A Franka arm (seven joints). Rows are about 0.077 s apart.
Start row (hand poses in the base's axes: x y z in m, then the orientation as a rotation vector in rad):
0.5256 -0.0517 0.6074 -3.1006 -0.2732 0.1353
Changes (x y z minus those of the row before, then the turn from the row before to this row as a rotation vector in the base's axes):
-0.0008 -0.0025 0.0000 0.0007 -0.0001 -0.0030
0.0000 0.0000 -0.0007 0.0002 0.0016 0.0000
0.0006 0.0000 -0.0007 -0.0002 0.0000 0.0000
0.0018 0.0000 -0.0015 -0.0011 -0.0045 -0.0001
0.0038 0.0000 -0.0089 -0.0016 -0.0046 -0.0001
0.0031 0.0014 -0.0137 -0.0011 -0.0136 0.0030
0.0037 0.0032 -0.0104 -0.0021 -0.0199 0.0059
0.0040 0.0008 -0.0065 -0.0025 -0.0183 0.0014
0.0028 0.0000 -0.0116 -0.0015 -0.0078 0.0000
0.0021 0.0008 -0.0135 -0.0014 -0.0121 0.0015
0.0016 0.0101 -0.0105 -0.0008 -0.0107 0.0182
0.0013 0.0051 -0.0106 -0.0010 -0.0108 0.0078
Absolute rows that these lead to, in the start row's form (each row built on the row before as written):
0.5248 -0.0542 0.6074 -3.1002 -0.2685 0.1350
0.5248 -0.0542 0.6067 -3.0998 -0.2685 0.1374
0.5254 -0.0542 0.6060 -3.1000 -0.2685 0.1374
0.5272 -0.0542 0.6045 -3.1018 -0.2685 0.1306
0.5310 -0.0542 0.5956 -3.1041 -0.2685 0.1238
0.5341 -0.0528 0.5819 -3.1068 -0.2735 0.1030
0.5378 -0.0496 0.5715 -3.1108 -0.2832 0.0726
0.5418 -0.0488 0.5650 -3.1153 -0.2859 0.0446
0.5446 -0.0488 0.5534 -3.1176 -0.2861 0.0327
0.5467 -0.0480 0.5399 -3.1200 -0.2887 0.0141
0.5483 -0.0379 0.5294 -3.1191 -0.3173 -0.0024
0.5496 -0.0328 0.5188 -3.1198 -0.3297 -0.0191

